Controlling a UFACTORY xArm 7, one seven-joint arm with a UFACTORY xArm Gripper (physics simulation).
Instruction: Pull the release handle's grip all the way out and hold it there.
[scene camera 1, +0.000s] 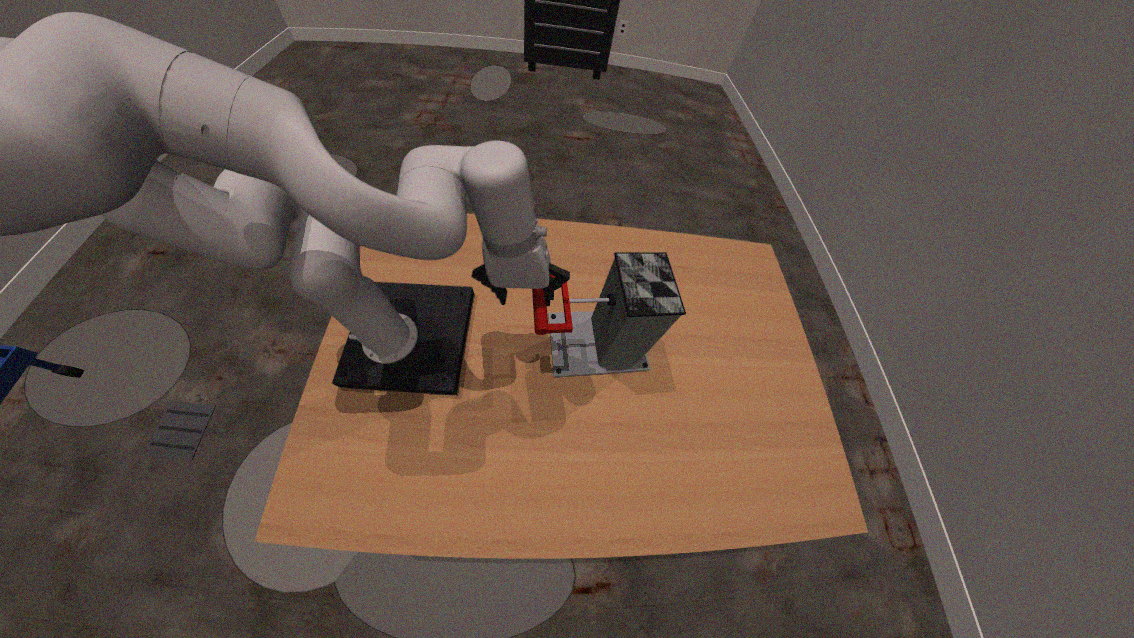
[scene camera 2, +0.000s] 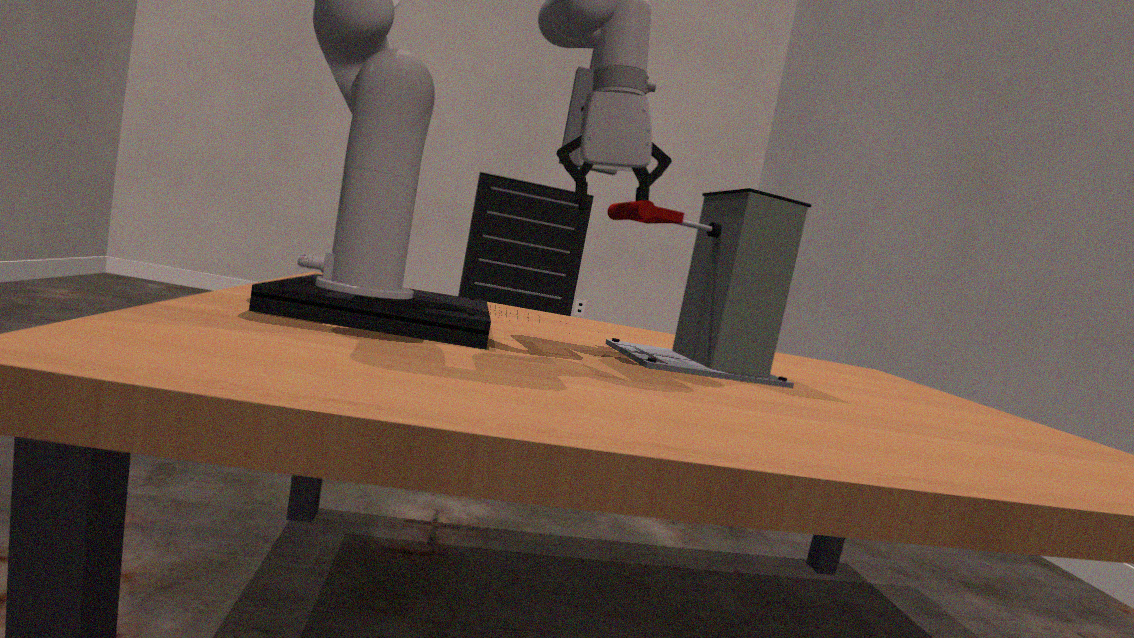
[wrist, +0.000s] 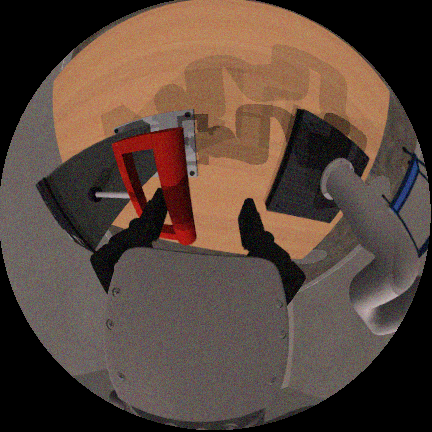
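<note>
The release handle's red grip (scene camera 1: 540, 322) (scene camera 2: 646, 211) (wrist: 175, 190) is a rectangular loop with a thick bar on the side away from the tall grey-green housing (scene camera 1: 626, 341) (scene camera 2: 737, 293) (wrist: 70, 182). A length of pale rod (scene camera 1: 590, 300) (scene camera 2: 696, 226) (wrist: 112, 195) shows between loop and housing. My gripper (scene camera 1: 525, 301) (scene camera 2: 612, 202) (wrist: 203, 203) is open, its fingers wide apart. In the wrist view one finger is at the loop's opening, beside the bar's housing side. The other finger stands well clear of the bar, with a gap. Exact contact at the first finger is hard to tell.
The housing stands on a grey plate (scene camera 1: 578, 363) (scene camera 2: 674, 361) (wrist: 165, 120) on the wooden table (scene camera 1: 634, 476) (scene camera 2: 555, 428) (wrist: 200, 30). The arm's black base block (scene camera 1: 444, 341) (scene camera 2: 444, 315) (wrist: 295, 175) is on the side opposite the housing. A dark cabinet (scene camera 1: 570, 35) (scene camera 2: 523, 245) stands behind.
</note>
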